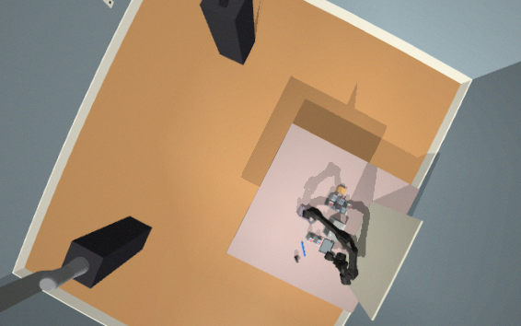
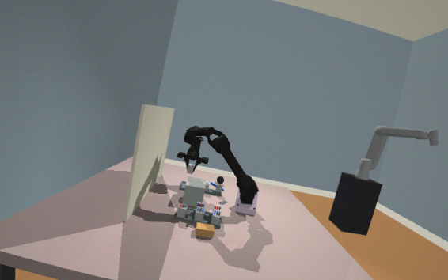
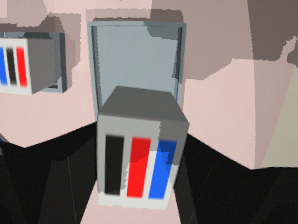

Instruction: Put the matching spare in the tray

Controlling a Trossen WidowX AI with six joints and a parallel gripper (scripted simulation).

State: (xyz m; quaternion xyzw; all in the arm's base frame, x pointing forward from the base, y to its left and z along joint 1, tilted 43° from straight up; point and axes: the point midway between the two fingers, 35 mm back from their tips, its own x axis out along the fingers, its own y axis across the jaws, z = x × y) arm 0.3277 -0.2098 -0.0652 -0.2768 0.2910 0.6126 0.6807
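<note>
My gripper tip is 100 mm above the grey tray, 10 mm to the right of it and 10 mm past it. From my gripper tip the other things lie so: blue stick: 190 mm behind, 100 mm to the right, 90 mm below; then tall beige panel: 200 mm to the left, 190 mm ahead, 130 mm above; then white mounted unit: 200 mm to the left, 50 mm below, 50 mm behind.
</note>
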